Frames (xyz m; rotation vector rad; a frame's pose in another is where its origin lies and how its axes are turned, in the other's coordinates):
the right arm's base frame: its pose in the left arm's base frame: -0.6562 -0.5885 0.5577 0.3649 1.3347 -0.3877
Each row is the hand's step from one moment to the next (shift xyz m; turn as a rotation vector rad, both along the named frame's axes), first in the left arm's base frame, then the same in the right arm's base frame.
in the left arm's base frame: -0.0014 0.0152 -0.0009 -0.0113 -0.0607 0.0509
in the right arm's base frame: -0.0003 0.0127 -0.0085 -0.0482 -0.0571 0.0287
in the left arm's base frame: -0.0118 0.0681 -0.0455 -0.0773 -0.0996 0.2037
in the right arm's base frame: 0.0381 0.0529 -0.0510 -0.2080 -0.1172 0.0202
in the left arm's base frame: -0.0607 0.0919 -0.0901 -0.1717 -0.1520 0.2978
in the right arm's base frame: 0.0710 0.0492 -0.1131 -0.3147 -0.2046 -0.0181
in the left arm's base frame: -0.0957 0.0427 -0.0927 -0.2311 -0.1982 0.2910
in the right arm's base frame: 0.0700 -0.0107 -0.1206 -0.3164 -0.2736 -0.0489
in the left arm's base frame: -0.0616 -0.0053 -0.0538 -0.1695 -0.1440 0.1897
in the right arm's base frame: 0.0414 -0.0356 -0.0611 -0.2089 -0.2003 -0.0412
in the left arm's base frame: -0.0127 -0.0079 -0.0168 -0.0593 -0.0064 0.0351
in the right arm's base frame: 0.0146 -0.0135 -0.0105 -0.0452 -0.0324 -0.0412
